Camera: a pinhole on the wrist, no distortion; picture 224 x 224 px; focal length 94.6 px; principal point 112.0 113.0 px. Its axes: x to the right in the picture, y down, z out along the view. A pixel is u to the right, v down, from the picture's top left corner.
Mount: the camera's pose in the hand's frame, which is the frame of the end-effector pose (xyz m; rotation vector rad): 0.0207 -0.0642 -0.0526 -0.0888 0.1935 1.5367
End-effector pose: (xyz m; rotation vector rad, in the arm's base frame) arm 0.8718 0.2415 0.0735 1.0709 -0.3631 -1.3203
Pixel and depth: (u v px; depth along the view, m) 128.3 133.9 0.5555
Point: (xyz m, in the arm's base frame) 0.5714 0.0770 0.4446
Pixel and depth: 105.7 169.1 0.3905
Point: 0.5505 0.2603 0.3037
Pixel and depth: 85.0 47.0 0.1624
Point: 0.7796 0.0764 0.0121
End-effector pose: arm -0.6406 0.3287 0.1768 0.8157 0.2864 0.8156
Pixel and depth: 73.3 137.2 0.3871
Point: -0.4108 0.0346 0.3058
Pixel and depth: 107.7 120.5 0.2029
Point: -0.5314 0.2479 0.2508
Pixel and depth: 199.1 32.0 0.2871
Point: -0.4867 0.5539 0.4851
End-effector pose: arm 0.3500 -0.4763 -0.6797 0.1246 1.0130 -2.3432
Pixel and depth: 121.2 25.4 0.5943
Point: -0.0476 -1.1444 -0.5715
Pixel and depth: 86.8 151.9 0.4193
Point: 0.4564 -0.6370 -0.3064
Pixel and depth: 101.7 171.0 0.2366
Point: 0.4433 -0.5364 -0.4831
